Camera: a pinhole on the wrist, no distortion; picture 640 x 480 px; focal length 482.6 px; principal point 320.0 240.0 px. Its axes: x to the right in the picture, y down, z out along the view. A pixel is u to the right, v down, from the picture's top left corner.
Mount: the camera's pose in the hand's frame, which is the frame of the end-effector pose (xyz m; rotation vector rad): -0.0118 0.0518 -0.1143 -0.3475 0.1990 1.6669
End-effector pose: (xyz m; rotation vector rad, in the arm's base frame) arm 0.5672 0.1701 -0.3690 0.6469 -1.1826 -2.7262
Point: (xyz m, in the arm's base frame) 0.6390 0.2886 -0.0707
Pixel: 280.6 434.9
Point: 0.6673 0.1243 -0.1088
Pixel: 499.8 464.9
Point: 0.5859 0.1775 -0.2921
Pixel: 148.5 310.3
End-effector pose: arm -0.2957 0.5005 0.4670 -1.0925 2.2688 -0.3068
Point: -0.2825 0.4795 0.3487
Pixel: 62.5 27.4
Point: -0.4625 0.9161 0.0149
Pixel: 634.4 192.1
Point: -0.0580 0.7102 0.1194
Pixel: 237.4 301.4
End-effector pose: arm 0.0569 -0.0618 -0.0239 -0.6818 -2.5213 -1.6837
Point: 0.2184 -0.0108 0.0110
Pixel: 322.7 451.0
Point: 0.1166 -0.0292 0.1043
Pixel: 515.7 156.0
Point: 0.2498 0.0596 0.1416
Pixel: 566.2 309.1
